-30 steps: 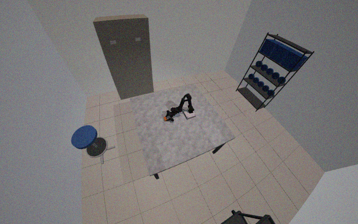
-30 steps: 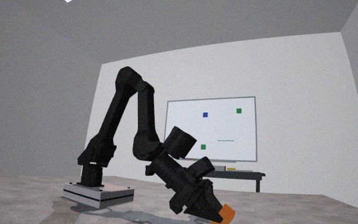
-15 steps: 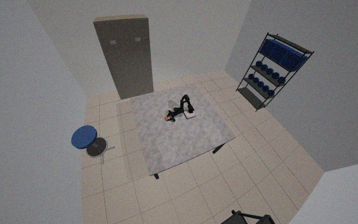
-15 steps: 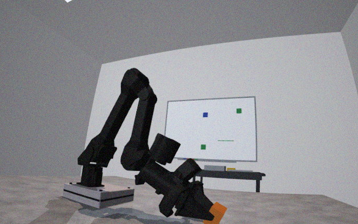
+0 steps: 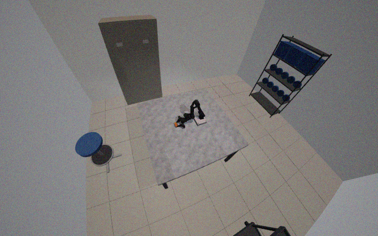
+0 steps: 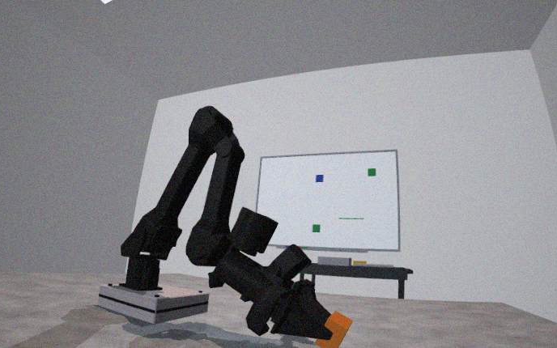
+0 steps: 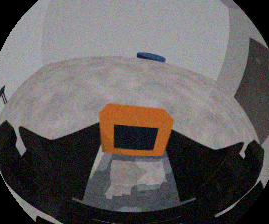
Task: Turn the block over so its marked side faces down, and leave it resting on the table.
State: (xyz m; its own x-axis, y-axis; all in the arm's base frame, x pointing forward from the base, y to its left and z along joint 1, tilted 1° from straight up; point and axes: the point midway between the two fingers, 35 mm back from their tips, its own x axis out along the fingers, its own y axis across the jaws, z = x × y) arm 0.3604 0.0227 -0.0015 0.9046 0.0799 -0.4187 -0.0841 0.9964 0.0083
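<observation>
Right now my gripper tip is 1 cm past the orange block.
</observation>
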